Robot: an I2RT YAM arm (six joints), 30 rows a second.
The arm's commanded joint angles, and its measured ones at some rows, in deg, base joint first. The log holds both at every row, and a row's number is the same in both.
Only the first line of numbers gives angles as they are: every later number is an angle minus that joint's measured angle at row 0.
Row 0, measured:
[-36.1 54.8 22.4 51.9 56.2 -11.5]
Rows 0 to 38, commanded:
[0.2 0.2 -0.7 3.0 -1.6 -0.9]
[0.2 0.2 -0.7 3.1 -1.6 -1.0]
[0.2 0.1 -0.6 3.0 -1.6 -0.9]
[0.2 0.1 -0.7 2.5 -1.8 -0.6]
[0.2 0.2 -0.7 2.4 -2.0 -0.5]
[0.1 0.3 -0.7 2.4 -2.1 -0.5]
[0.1 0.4 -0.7 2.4 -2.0 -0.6]
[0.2 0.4 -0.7 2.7 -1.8 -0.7]
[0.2 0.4 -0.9 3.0 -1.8 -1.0]
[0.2 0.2 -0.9 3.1 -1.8 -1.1]
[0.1 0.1 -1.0 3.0 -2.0 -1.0]
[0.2 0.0 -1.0 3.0 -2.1 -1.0]
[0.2 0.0 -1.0 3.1 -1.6 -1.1]
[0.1 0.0 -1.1 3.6 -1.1 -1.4]
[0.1 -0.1 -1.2 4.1 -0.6 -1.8]
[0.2 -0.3 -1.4 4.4 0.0 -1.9]
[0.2 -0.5 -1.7 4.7 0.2 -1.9]
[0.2 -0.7 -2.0 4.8 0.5 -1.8]
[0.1 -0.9 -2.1 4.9 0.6 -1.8]
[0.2 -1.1 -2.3 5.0 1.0 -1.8]
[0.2 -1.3 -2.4 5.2 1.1 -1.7]
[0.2 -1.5 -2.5 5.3 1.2 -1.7]
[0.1 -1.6 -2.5 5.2 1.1 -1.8]
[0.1 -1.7 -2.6 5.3 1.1 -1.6]
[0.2 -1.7 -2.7 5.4 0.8 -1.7]
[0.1 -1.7 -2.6 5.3 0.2 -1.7]
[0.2 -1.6 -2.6 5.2 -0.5 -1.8]
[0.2 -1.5 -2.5 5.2 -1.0 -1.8]
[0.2 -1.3 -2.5 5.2 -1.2 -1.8]
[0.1 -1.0 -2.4 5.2 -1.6 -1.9]
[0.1 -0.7 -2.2 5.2 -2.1 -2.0]
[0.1 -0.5 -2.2 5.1 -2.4 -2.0]
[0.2 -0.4 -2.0 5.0 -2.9 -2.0]
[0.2 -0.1 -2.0 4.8 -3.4 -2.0]
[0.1 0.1 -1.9 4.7 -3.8 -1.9]
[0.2 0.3 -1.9 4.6 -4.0 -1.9]
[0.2 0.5 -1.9 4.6 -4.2 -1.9]
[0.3 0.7 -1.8 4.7 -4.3 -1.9]
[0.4 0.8 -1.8 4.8 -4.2 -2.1]
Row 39, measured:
[0.0 0.3 -2.7 2.0 -2.2 -1.4]
